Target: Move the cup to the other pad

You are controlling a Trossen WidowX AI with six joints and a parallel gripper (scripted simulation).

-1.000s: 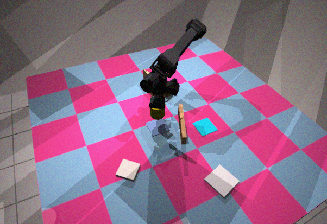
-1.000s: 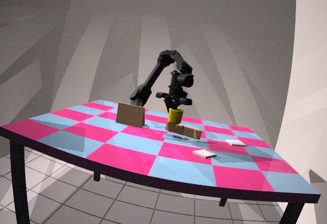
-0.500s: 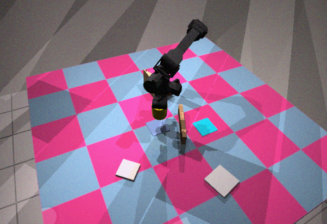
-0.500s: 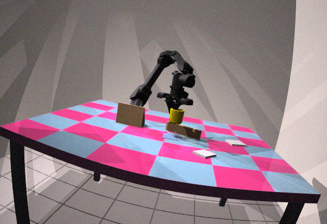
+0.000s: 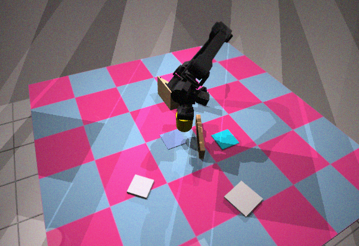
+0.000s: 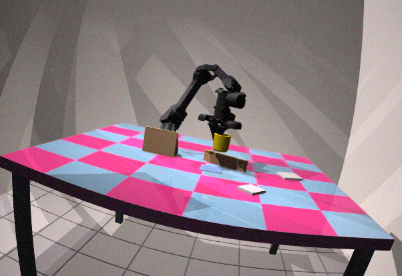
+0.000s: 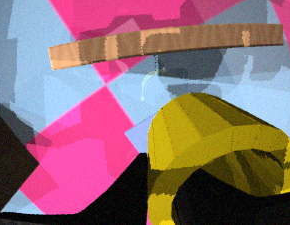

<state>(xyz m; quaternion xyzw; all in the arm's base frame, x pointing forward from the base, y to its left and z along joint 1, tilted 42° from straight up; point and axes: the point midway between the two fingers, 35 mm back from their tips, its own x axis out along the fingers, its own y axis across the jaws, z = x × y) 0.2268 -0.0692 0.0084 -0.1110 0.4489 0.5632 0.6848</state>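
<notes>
Right now my gripper tip is 150 mm to the right of the cyan pad, 120 mm above it and 100 mm short of it. The rest, counted from my gripper tip: blue marble (30 mm to the right, 20 mm below, 20 mm ahead); then yellow cup (20 mm to the right, 20 mm ahead); then red marble (20 mm to the right, 20 mm below, 10 mm ahead).
</notes>
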